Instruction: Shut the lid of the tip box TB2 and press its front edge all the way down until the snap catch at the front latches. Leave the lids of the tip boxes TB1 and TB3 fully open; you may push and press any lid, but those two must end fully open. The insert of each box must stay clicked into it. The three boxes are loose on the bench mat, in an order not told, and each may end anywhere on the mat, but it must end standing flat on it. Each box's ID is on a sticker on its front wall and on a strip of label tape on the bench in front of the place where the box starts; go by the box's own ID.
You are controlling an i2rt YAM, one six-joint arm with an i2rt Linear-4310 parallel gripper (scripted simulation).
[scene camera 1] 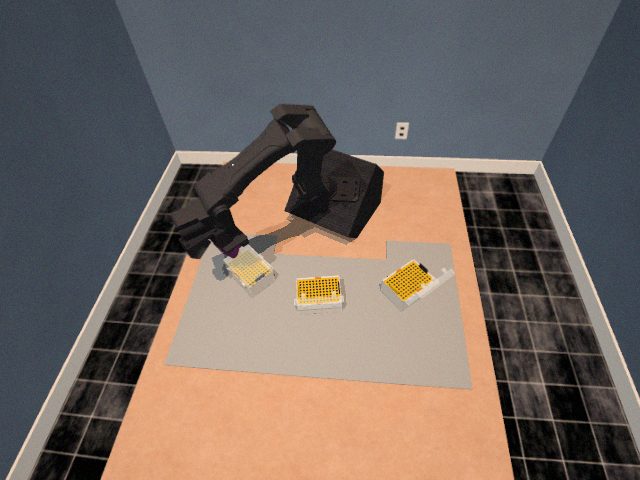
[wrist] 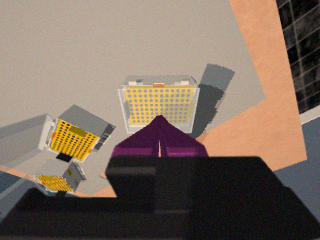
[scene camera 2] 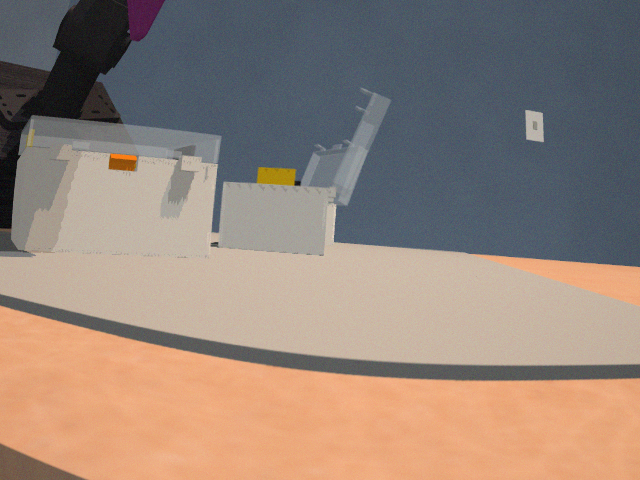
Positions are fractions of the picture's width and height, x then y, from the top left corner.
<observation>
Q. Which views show the tip box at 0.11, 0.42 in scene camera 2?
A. Scene camera 1, the wrist view and scene camera 2: all of them.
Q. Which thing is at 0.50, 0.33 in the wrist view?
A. A tip box.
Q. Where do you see a tip box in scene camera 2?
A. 0.41, 0.45
</observation>
